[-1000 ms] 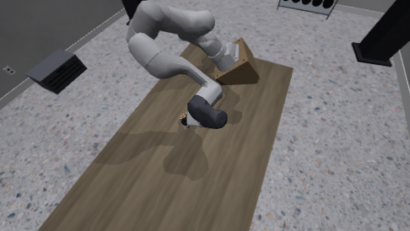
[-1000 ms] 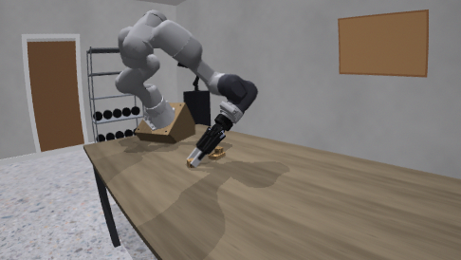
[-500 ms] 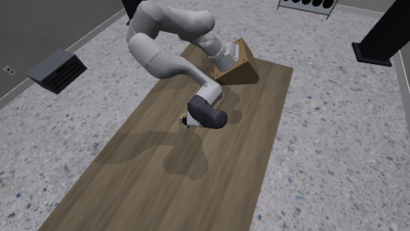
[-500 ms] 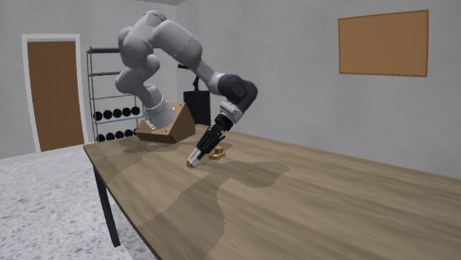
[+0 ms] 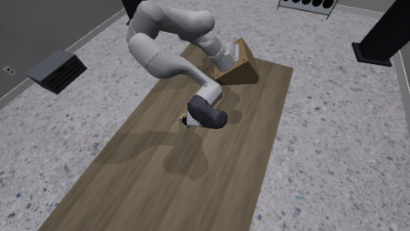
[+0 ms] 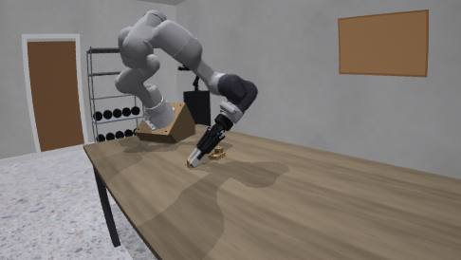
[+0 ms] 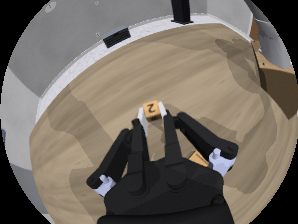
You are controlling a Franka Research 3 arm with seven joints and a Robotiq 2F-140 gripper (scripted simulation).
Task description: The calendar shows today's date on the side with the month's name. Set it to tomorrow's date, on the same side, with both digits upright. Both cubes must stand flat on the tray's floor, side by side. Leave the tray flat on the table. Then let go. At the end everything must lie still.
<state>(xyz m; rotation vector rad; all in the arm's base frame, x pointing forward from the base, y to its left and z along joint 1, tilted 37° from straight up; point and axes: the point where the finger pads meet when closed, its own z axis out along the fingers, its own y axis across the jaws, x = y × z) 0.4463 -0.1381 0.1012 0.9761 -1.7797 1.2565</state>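
Right now my hand is 130 mm to the right of the tray and 30 mm above it. From my hand the other things lie so: cube: 10 mm behind, 20 mm to the right, 20 mm below.
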